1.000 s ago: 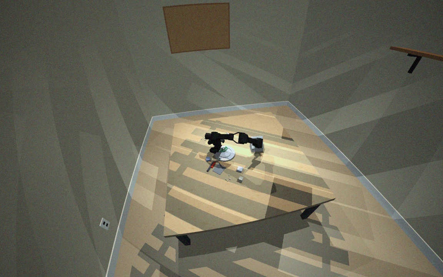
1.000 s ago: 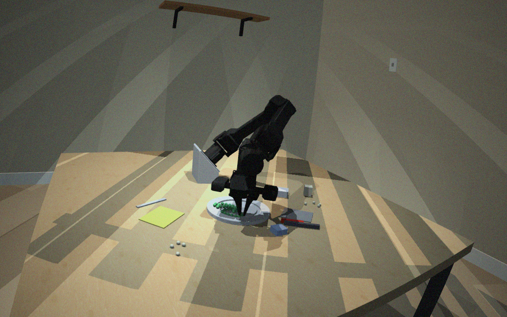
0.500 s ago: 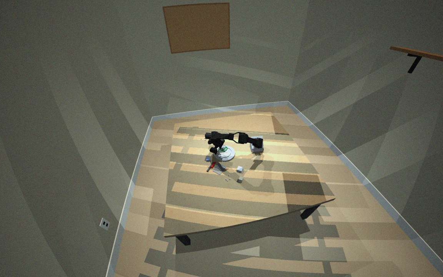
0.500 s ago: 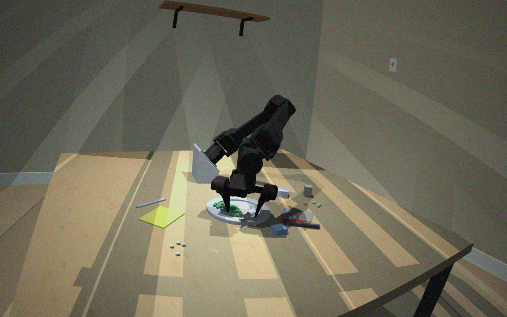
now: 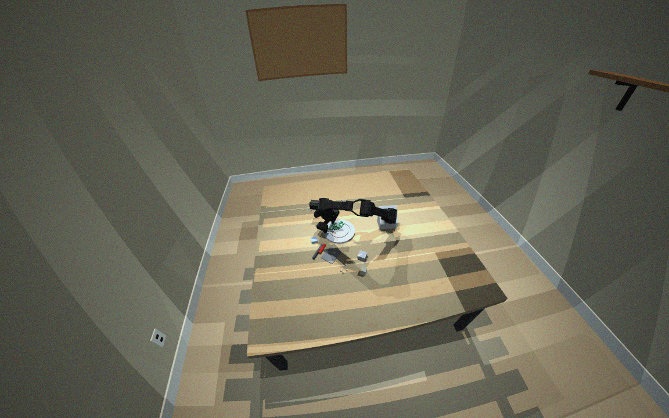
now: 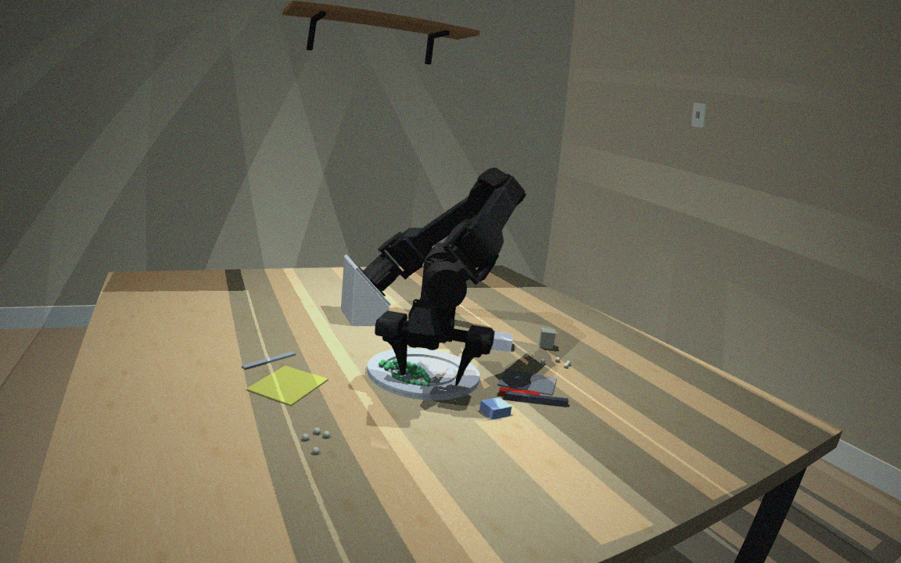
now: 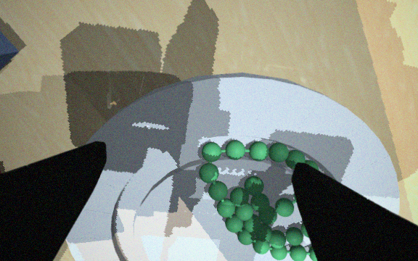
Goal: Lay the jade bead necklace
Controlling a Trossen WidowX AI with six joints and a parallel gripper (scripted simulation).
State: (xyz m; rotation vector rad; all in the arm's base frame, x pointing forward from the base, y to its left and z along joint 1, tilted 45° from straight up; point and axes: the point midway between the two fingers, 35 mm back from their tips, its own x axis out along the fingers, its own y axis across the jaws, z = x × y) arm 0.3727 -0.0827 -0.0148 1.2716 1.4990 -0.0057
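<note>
Now: the round grey bead board 60 mm behind my gripper tip, 30 mm to the left of it and 10 mm below it. Round my gripper tip: grey plate 190 mm to the left, 40 mm ahead, 20 mm below; blue block 110 mm ahead, 60 mm to the left, 10 mm below; red and black pen 140 mm to the left, 90 mm ahead, 20 mm below.
</note>
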